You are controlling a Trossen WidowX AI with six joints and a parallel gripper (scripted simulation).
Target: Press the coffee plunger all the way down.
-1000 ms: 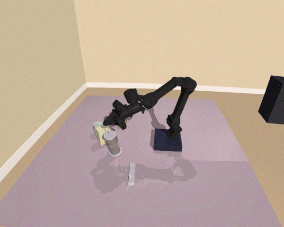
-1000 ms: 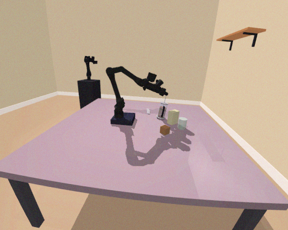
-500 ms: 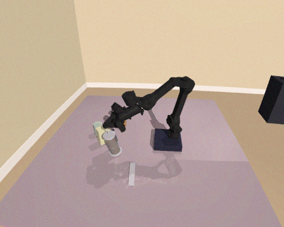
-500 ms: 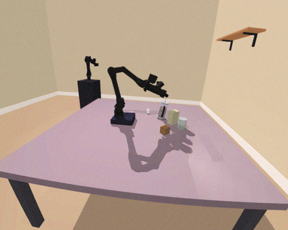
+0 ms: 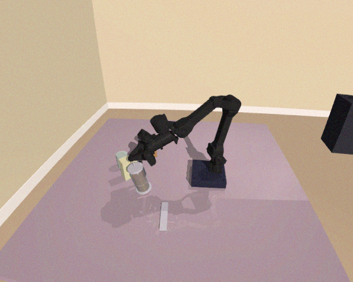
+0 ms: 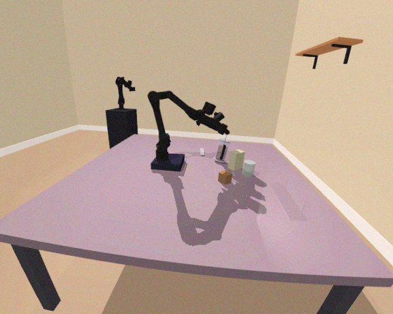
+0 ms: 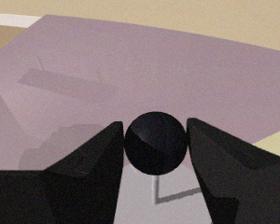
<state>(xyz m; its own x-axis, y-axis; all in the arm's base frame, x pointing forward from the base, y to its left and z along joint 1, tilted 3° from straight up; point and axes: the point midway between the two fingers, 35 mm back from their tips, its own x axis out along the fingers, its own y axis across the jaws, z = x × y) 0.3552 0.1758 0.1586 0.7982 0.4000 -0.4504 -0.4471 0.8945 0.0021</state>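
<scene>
The coffee press lies 20 mm behind my gripper tip, 30 mm to the right of it and 100 mm below it. From my gripper tip the other things lie so: brown cube 10 mm ahead, 300 mm to the right, 180 mm below; pale yellow box 70 mm ahead, 110 mm to the right, 150 mm below.
</scene>
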